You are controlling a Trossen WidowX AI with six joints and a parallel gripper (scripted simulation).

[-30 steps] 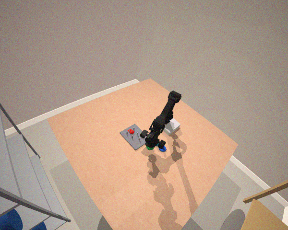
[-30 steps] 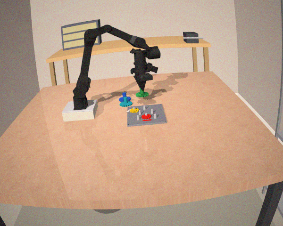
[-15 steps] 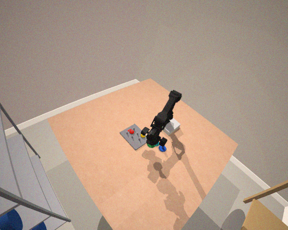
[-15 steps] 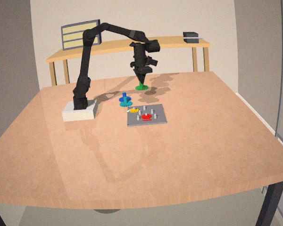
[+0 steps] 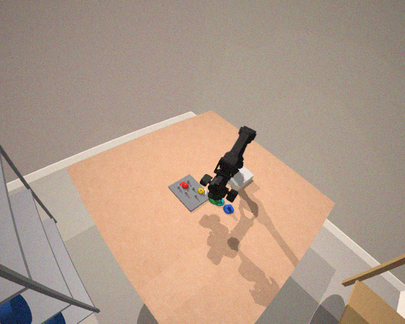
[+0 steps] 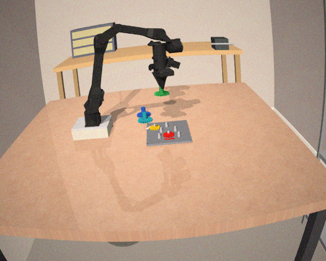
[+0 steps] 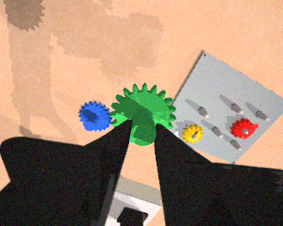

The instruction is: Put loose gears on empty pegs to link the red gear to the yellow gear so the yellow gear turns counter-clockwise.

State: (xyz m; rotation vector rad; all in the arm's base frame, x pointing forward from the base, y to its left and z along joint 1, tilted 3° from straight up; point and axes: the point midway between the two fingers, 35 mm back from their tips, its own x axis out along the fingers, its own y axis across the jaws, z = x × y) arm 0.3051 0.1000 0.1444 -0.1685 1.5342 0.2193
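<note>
My gripper tip is now 21 cm to the left of the red gear and 12 cm above it. From my gripper tip the other things lie so: teal gear (9 cm behind, 1 cm to the right, 12 cm below); then blue gear (9 cm behind, 6 cm to the left, 12 cm below); then green gear (1 cm below).
</note>
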